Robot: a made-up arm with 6 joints. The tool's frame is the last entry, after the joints.
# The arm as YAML. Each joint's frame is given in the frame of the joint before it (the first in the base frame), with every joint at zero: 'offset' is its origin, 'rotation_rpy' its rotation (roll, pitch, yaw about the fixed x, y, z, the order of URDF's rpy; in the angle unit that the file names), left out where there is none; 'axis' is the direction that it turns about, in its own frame. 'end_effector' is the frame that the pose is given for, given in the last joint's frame.
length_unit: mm
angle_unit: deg
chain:
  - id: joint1
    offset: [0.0, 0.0, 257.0]
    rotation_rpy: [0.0, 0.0, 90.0]
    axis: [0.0, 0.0, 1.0]
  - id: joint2
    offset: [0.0, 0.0, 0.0]
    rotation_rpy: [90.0, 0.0, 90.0]
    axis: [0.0, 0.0, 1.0]
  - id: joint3
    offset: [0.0, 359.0, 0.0]
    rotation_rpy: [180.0, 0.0, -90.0]
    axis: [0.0, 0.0, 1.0]
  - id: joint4
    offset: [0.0, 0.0, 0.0]
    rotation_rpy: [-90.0, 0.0, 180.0]
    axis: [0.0, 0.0, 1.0]
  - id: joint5
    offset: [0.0, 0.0, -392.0]
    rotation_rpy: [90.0, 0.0, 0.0]
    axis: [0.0, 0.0, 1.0]
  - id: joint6
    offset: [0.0, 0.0, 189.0]
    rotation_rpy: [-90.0, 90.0, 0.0]
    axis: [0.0, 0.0, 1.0]
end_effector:
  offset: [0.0, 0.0, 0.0]
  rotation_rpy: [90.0, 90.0, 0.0]
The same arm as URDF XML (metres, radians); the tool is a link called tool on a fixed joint. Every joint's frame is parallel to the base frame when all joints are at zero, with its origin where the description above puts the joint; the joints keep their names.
<robot name="arm">
  <joint name="tool_fixed" type="fixed">
    <parent link="link6"/>
    <child link="tool"/>
    <origin xyz="0.0000 0.0000 0.0000"/>
  </joint>
  <joint name="joint6" type="continuous">
    <parent link="link5"/>
    <child link="link6"/>
    <origin xyz="0.0000 -0.1890 0.0000"/>
    <axis xyz="-1 0 0"/>
  </joint>
  <joint name="joint5" type="continuous">
    <parent link="link4"/>
    <child link="link5"/>
    <origin xyz="0.3920 0.0000 0.0000"/>
    <axis xyz="0 -1 0"/>
  </joint>
  <joint name="joint4" type="continuous">
    <parent link="link3"/>
    <child link="link4"/>
    <origin xyz="0.0000 0.0000 0.0000"/>
    <axis xyz="-1 0 0"/>
  </joint>
  <joint name="joint3" type="continuous">
    <parent link="link2"/>
    <child link="link3"/>
    <origin xyz="0.0000 0.0000 0.3590"/>
    <axis xyz="0 -1 0"/>
  </joint>
  <joint name="joint2" type="continuous">
    <parent link="link1"/>
    <child link="link2"/>
    <origin xyz="0.0000 0.0000 0.0000"/>
    <axis xyz="0 1 0"/>
  </joint>
  <joint name="joint1" type="continuous">
    <parent link="base_link"/>
    <child link="link1"/>
    <origin xyz="0.0000 0.0000 0.2570"/>
    <axis xyz="0 0 1"/>
  </joint>
  <link name="base_link"/>
  <link name="link1"/>
  <link name="link2"/>
  <link name="link3"/>
  <link name="link4"/>
  <link name="link5"/>
  <link name="link6"/>
  <link name="tool"/>
</robot>

